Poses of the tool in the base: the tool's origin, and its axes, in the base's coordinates. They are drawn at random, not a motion.
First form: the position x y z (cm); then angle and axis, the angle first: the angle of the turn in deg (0 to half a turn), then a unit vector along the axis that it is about.
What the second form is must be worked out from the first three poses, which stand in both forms.
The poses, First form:
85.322 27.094 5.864 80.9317 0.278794 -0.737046 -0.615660
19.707 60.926 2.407 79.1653 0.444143 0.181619 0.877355
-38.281 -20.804 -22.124 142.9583 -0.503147 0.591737 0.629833
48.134 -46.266 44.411 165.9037 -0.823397 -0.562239 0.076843
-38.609 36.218 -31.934 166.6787 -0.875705 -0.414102 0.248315
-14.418 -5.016 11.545 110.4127 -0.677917 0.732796 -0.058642
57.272 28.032 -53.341 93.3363 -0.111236 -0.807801 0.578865
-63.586 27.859 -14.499 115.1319 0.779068 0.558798 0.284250
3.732 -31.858 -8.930 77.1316 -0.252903 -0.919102 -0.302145
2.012 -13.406 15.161 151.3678 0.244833 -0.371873 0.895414
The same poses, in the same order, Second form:
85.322 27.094 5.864 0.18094 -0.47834 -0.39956 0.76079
19.707 60.926 2.407 0.28300 0.11573 0.55904 0.77071
-38.281 -20.804 -22.124 -0.47709 0.56109 0.59721 0.31765
48.134 -46.266 44.411 -0.81717 -0.55799 0.07626 0.12270
-38.609 36.218 -31.934 -0.86979 -0.41131 0.24664 0.11599
-14.418 -5.016 11.545 -0.55671 0.60178 -0.04816 0.57062
57.272 28.032 -53.341 -0.08091 -0.58759 0.42106 0.68622
-63.586 27.859 -14.499 0.65754 0.47163 0.23991 0.53633
3.732 -31.858 -8.930 -0.15766 -0.57298 -0.18836 0.78189
2.012 -13.406 15.161 0.23723 -0.36033 0.86761 0.24727

